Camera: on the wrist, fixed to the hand. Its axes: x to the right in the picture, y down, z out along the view.
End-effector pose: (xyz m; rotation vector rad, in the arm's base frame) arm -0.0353 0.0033 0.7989 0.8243 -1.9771 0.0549
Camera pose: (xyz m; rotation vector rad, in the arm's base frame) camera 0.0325 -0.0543 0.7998 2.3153 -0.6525 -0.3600
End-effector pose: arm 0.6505 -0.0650 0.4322 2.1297 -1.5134 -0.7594
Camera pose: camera 0.7327 -0.0470 0.4032 -2.7709 -0.4275 0.4447
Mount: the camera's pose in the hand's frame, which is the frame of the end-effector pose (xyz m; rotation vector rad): 0.0098 -0.0827 -0.0313 0.4333 0.2117 -1.6066
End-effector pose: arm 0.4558 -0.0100 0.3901 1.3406 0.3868 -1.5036
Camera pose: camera 0.4054 0.0438 0.3403 -1.1522 -1.1991 2.1183
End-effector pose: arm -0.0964 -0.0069 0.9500 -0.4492 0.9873 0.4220
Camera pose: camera -0.0695 -0.0912 0.9406 -0.7406 0.6182 -1.2741
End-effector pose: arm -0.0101 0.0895 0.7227 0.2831 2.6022 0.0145
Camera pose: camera -0.0503 0.0120 0.7396 -1.7031 2.2357 -1.0721
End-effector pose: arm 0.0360 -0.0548 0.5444 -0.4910 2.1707 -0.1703
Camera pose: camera 0.0295 -0.1359 0.5803 -1.8544 1.3168 -1.5233
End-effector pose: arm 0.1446 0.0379 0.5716 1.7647 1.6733 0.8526
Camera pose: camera 0.0676 0.0523 0.5293 0.0525 2.6790 -0.1215
